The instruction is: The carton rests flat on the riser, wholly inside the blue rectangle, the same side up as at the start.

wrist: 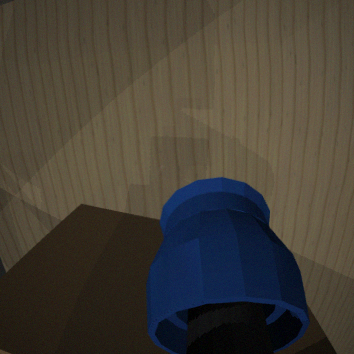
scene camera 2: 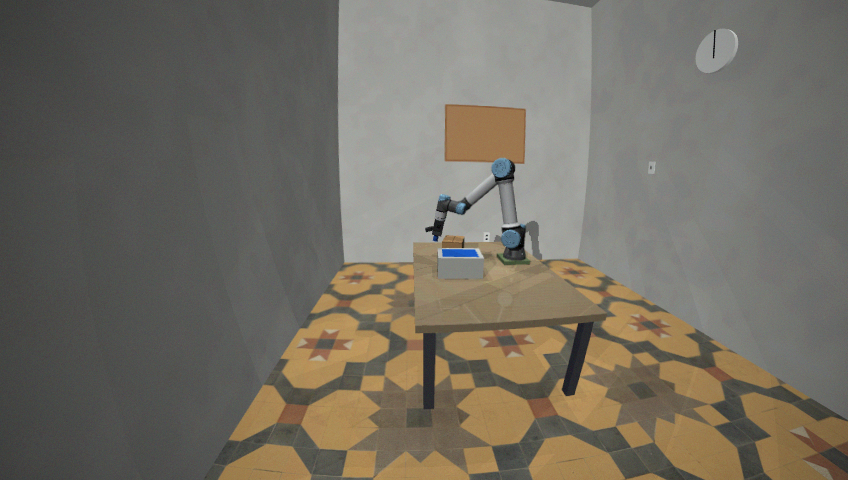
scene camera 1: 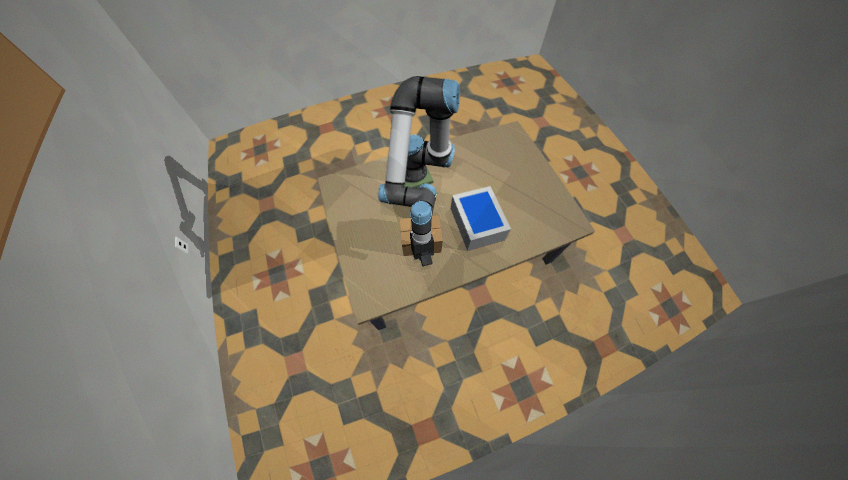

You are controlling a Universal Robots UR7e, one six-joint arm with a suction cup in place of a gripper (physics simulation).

My suction cup (wrist: 217,246) holds nothing. The cup is 14 cm from the middle of a brown carton (wrist: 86,278). The table carries a grey riser (scene camera 2: 452,263).
